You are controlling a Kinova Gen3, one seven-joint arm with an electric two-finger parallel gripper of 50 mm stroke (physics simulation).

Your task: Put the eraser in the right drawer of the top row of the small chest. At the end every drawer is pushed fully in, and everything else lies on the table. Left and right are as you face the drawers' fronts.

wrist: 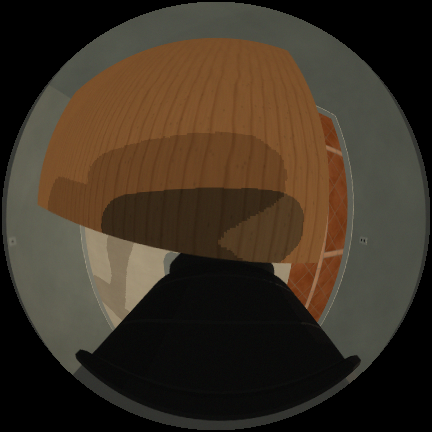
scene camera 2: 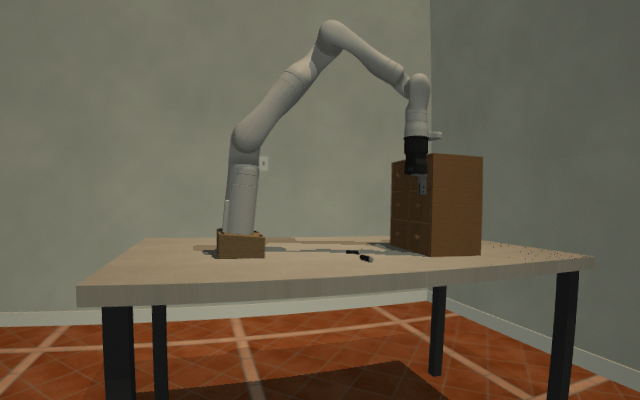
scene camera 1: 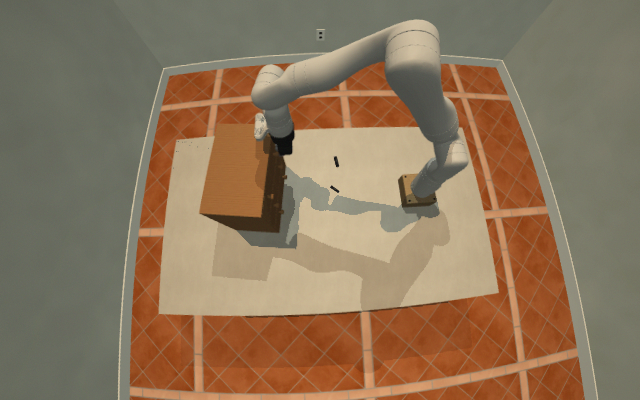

Path:
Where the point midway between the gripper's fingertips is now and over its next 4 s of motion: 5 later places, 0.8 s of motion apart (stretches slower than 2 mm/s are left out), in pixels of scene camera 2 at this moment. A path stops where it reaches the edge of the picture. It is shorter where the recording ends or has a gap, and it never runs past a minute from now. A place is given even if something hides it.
My gripper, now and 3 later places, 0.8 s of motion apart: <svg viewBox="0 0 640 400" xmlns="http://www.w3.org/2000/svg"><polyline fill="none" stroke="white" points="421,194 412,196 398,168 396,156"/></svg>

